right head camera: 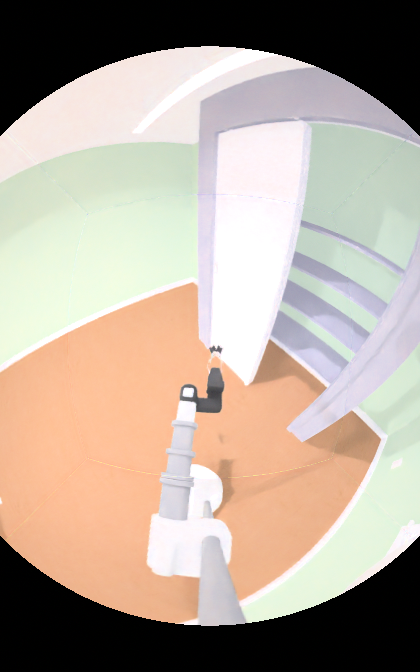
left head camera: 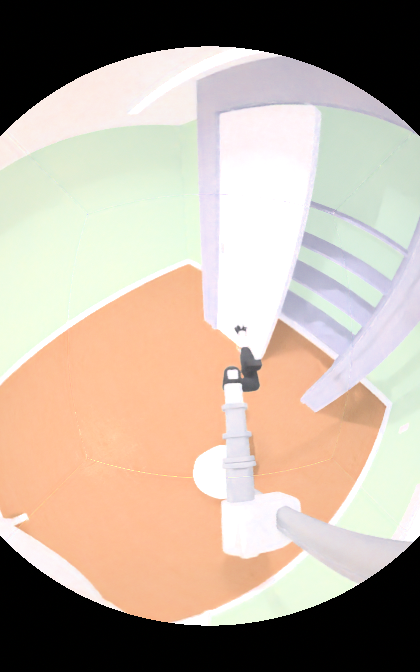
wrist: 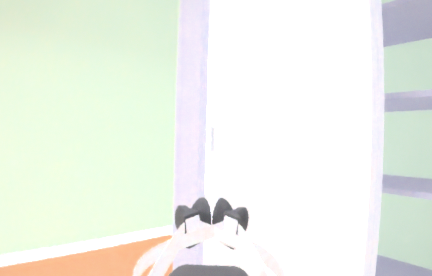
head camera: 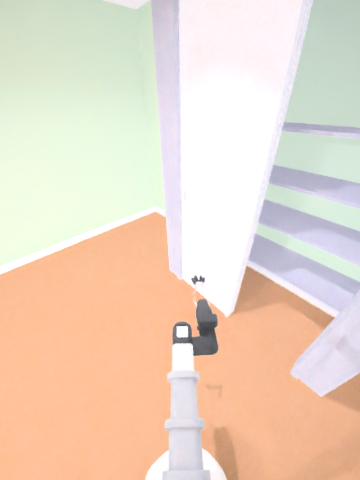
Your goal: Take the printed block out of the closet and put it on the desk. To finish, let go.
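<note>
The closet's near-left post is pale lilac. A white sliding door covers its left part. On the right, lilac closet shelves show in the opening. My gripper is shut, its dark fingertips nearly together with no object visible between them. It points toward the left part of the door, in front of it. The printed block and the desk do not show in these views.
The closet's right post stands to the right of the arm. A green wall with a white skirting board runs along the left. A pale, partly cut-off object is at the lower left of the left head view.
</note>
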